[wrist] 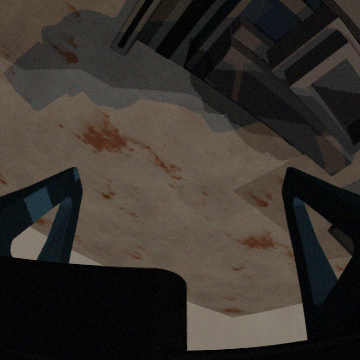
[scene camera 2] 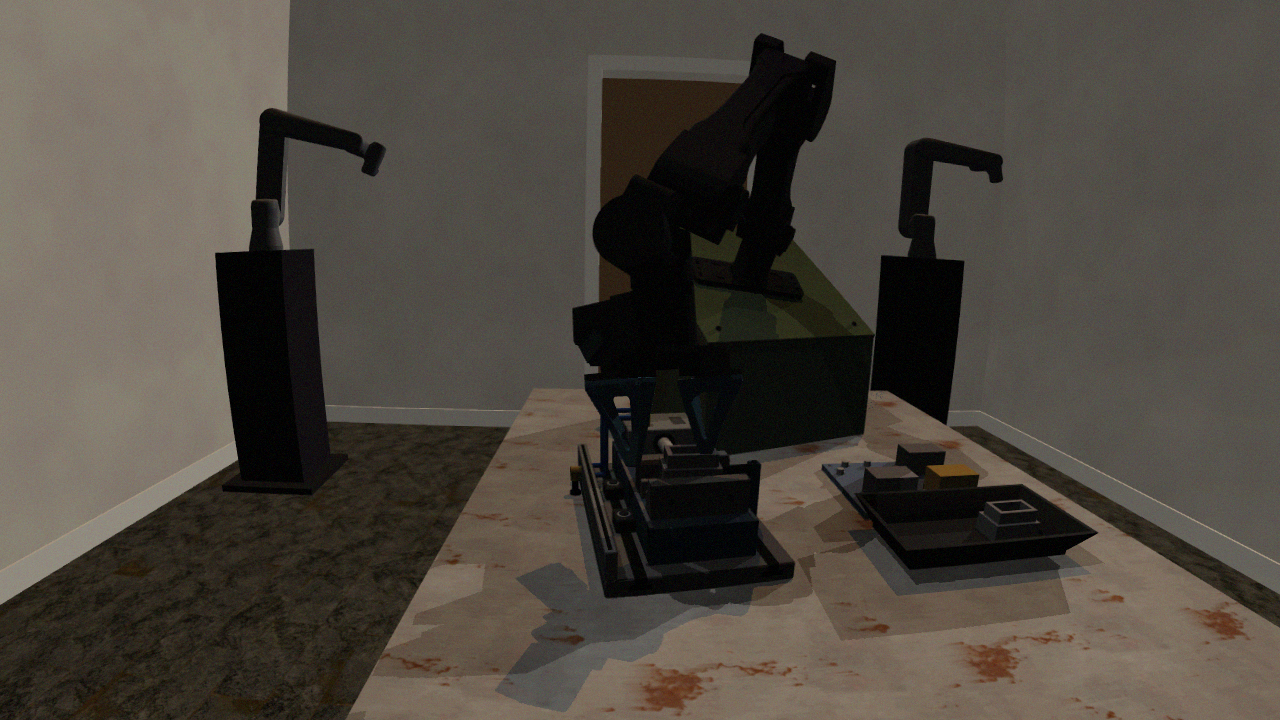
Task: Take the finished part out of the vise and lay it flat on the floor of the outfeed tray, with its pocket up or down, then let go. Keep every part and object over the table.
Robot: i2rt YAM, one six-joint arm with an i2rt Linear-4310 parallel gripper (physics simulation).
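Frame: origin at the arm's base, x ahead, y left, z up, level; metres.
Seen in the pictures: gripper, fingertip midpoint: (wrist: 181,178) (scene camera 2: 671,460); arm's base, origin of the base link: (scene camera 2: 746,280).
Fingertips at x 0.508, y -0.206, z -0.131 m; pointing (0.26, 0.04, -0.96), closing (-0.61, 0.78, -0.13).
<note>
Pixels of each thing's middle, then the offset from my fingertips to it.
- finished part, body centre: (wrist: 339,84) (scene camera 2: 690,465) 0.073 m back, 0.032 m left, 0.035 m down
- dark vise, body centre: (scene camera 2: 669,483) 0.140 m back, 0.022 m left, 0.083 m down
- grey stepped part, body centre: (scene camera 2: 1008,520) 0.021 m back, 0.406 m left, 0.103 m down
- blue-grey plate, body centre: (scene camera 2: 904,486) 0.193 m back, 0.365 m left, 0.129 m down
- grey block, body centre: (scene camera 2: 889,484) 0.154 m back, 0.317 m left, 0.107 m down
- dark block, body centre: (scene camera 2: 920,459) 0.236 m back, 0.414 m left, 0.107 m down
- orange block, body centre: (scene camera 2: 950,482) 0.146 m back, 0.408 m left, 0.107 m down
The finished part (scene camera 2: 693,460), a small grey stepped block, sits in the top of the dark vise (scene camera 2: 702,537) (wrist: 280,105) on the table. The vise fills the upper right of the wrist view, where I cannot clearly tell the part from the jaws. My gripper (scene camera 2: 671,461) (wrist: 181,178) is open, fingers pointing down, with no object between them. In the scene view its fingertips overlap the vise top and part; in the wrist view the vise lies beyond the tips, up and to the right. The black outfeed tray (scene camera 2: 984,554) stands right of the vise.
Another grey stepped part (scene camera 2: 1009,519) sits in the tray, pocket up. Behind the tray, a blue-grey plate (scene camera 2: 845,479) adjoins a grey block (scene camera 2: 890,479), a dark block (scene camera 2: 920,459) and an orange block (scene camera 2: 951,476). A green box (scene camera 2: 787,385) carries the arm's base.
</note>
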